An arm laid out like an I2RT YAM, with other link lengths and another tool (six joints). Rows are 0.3 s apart.
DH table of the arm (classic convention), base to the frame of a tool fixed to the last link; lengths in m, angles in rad. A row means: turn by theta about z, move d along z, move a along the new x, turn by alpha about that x. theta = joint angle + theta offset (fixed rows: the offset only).
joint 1: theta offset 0  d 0.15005  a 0.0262  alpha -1.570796
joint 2: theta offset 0  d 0  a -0.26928  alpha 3.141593
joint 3: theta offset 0.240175  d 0  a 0.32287  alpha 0
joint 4: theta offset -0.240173  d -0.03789  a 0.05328  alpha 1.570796
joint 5: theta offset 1.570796  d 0.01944  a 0  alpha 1.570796
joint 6: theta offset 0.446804  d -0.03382  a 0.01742  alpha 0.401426
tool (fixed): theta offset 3.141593  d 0.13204  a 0  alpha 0
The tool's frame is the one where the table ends.
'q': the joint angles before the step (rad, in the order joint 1, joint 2, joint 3, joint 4, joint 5, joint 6). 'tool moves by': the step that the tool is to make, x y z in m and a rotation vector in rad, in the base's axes. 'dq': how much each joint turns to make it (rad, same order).
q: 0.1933, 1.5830, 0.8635, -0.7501, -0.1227, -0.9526
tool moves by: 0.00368, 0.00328, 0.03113, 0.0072, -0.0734, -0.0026
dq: 0.0107, -0.0671, 0.0277, -0.0200, 0.0092, 0.0123
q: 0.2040, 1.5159, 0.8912, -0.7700, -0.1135, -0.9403
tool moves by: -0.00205, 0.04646, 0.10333, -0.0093, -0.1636, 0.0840
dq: 0.1408, -0.0940, 0.2130, -0.1486, 0.0658, 0.0413
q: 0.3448, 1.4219, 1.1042, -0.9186, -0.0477, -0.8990
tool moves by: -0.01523, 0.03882, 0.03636, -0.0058, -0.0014, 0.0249
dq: 0.1291, 0.0215, 0.1321, -0.1090, 0.0399, 0.0965
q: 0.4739, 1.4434, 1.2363, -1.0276, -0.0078, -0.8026
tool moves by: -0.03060, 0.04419, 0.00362, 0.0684, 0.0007, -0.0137
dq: 0.1626, -0.0030, 0.0001, 0.0334, 0.0062, 0.1856
